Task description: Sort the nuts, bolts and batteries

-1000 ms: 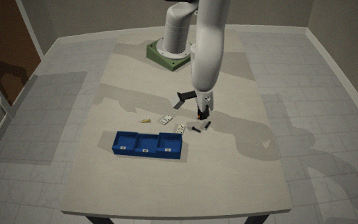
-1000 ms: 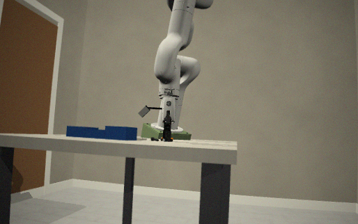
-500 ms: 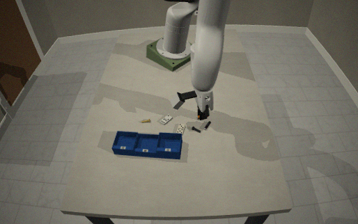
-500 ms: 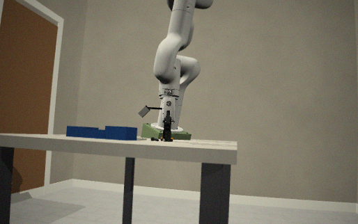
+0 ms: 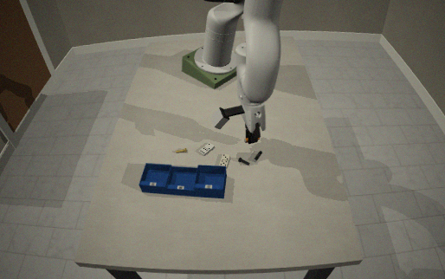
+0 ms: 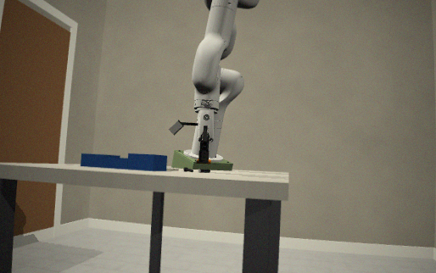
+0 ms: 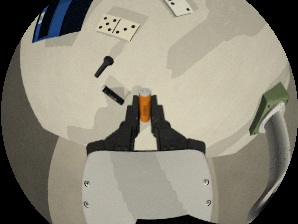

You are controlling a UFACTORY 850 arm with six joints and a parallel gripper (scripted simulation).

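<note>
Right now my hand is 22 cm to the left of the blue bin, 14 cm short of it and 3 cm above it. Round my hand: orange battery 2 cm below; black bolt 7 cm ahead, 4 cm below, 3 cm to the right; black cylinder 5 cm below, 5 cm ahead, 2 cm to the left.
</note>
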